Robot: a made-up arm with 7 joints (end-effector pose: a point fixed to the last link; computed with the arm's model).
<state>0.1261 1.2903 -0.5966 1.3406 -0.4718 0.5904 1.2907</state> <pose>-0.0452 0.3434 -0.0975 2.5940 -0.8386 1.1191</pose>
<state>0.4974 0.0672 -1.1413 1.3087 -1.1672 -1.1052 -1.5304</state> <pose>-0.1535 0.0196 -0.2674 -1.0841 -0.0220 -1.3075</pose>
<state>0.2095 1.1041 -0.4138 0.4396 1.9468 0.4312 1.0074</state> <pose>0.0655 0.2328 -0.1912 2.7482 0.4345 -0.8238</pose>
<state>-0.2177 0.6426 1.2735 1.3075 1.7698 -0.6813 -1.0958</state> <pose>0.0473 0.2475 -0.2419 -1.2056 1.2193 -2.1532</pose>
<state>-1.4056 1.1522 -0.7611 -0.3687 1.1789 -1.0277 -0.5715</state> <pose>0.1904 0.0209 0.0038 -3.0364 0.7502 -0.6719</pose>
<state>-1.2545 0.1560 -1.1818 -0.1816 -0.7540 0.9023 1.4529</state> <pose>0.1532 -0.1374 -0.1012 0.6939 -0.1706 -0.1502</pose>
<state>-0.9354 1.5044 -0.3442 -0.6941 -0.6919 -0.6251 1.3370</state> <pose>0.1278 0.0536 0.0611 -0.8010 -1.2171 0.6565</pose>
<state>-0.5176 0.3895 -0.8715 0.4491 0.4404 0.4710 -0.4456</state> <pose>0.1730 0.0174 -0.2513 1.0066 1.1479 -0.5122</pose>
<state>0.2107 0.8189 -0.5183 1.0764 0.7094 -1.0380 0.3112</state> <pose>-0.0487 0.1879 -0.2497 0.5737 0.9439 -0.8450</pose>
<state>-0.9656 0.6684 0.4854 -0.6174 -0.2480 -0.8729 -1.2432</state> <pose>0.1040 0.0949 0.0638 2.3792 -0.0594 -1.5110</pose>
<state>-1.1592 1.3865 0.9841 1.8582 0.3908 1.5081 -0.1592</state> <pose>0.1125 0.2680 -0.0798 -2.9338 1.3218 -1.8715</pose>
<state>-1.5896 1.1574 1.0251 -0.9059 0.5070 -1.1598 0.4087</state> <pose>0.0152 0.0757 0.0772 -2.1607 0.4198 -1.9058</pose>
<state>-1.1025 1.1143 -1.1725 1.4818 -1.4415 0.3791 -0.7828</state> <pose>0.1973 0.2855 -0.0966 -0.1412 0.7679 0.0596</pose>
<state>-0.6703 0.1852 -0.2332 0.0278 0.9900 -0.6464 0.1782</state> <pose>0.2103 -0.0340 -0.0986 1.5254 -0.6031 -1.0967</pose>
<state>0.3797 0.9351 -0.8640 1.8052 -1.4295 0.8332 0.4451</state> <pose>-0.1737 0.2730 -0.1060 1.8517 -0.3712 2.7648</pose>
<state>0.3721 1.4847 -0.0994 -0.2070 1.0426 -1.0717 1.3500</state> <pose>0.0659 0.1628 -0.1240 1.2740 -0.3398 -1.2778</pose>
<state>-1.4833 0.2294 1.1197 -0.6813 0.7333 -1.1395 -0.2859</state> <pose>0.1023 0.0864 0.0694 -2.4346 -0.8973 -2.2202</pose>
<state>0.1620 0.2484 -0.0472 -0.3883 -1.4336 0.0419 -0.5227</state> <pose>0.1094 0.0622 -0.1701 -1.1746 -0.4335 -0.3268</pose>
